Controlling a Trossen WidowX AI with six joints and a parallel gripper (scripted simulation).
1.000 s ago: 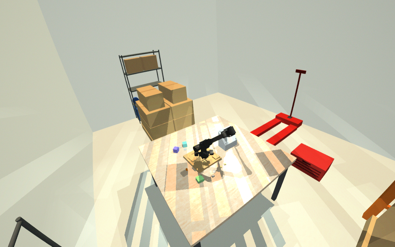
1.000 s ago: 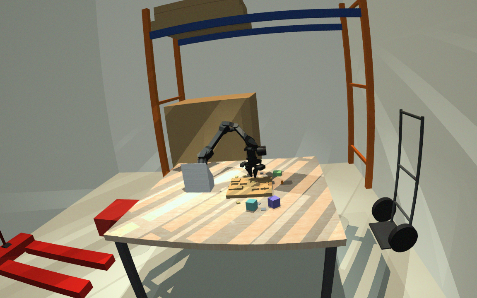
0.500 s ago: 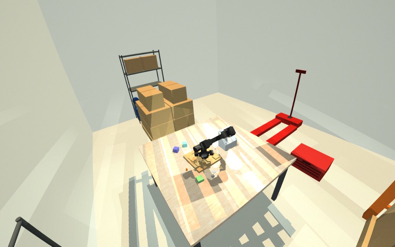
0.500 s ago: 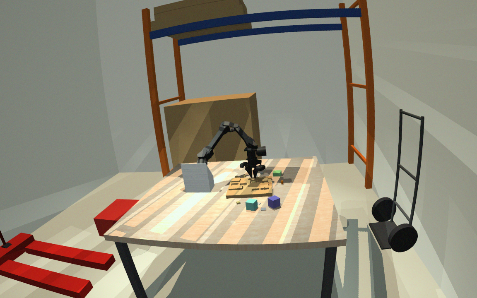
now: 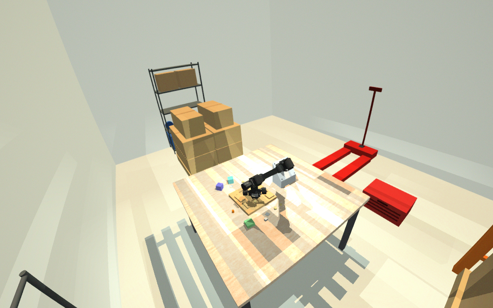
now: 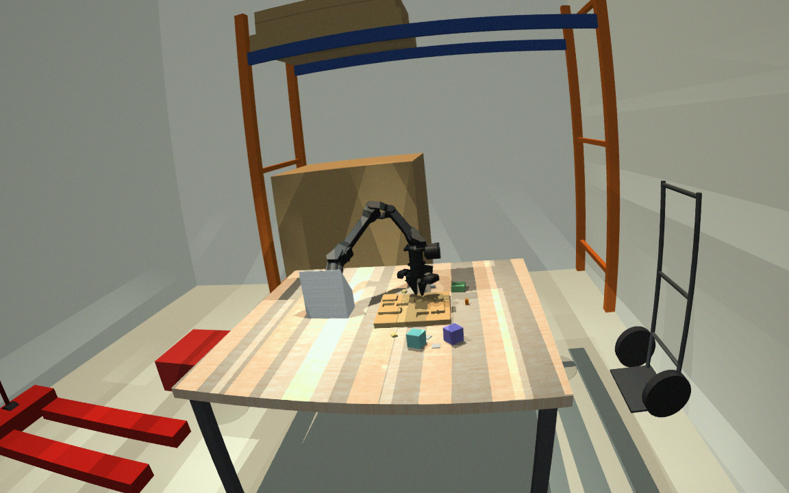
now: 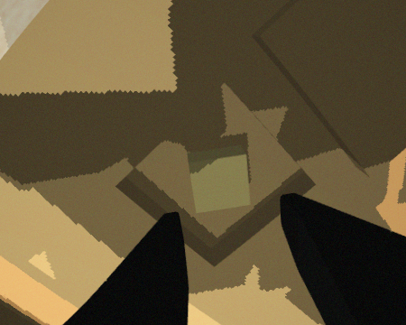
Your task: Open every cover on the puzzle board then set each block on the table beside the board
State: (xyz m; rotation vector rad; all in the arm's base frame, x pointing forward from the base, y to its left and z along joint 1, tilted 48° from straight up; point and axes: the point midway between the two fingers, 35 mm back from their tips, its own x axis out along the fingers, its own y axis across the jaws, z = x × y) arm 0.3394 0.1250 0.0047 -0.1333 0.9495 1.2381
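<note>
The wooden puzzle board lies 20 mm behind my gripper tip, 50 mm to the right of it and 20 mm below it. From my gripper tip the other things lie so: tiny orange piece (200 mm ahead, 20 mm to the right, 30 mm below); small grey piece (40 mm ahead, 190 mm to the left, 40 mm below); green block (160 mm ahead, 150 mm to the left, 30 mm below).
</note>
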